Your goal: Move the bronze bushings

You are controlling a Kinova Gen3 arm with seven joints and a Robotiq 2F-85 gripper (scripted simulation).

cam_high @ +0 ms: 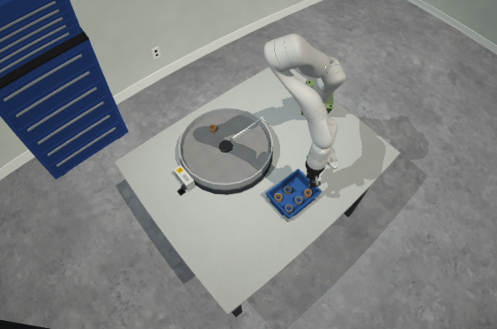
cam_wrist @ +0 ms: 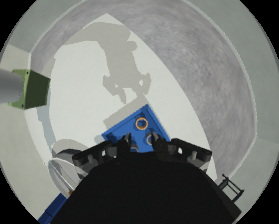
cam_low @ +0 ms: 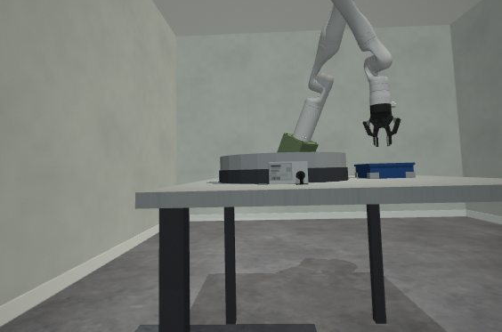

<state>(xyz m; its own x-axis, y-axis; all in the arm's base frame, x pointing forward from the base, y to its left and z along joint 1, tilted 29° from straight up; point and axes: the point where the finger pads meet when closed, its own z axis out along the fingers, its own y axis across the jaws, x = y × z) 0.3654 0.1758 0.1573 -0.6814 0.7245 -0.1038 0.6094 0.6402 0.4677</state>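
Now: the blue crate 110 mm below my hand, 50 mm ahead of it and 30 mm to the right of it. Round my hand: grey turntable disc 410 mm to the right, 80 mm below, 70 mm ahead.
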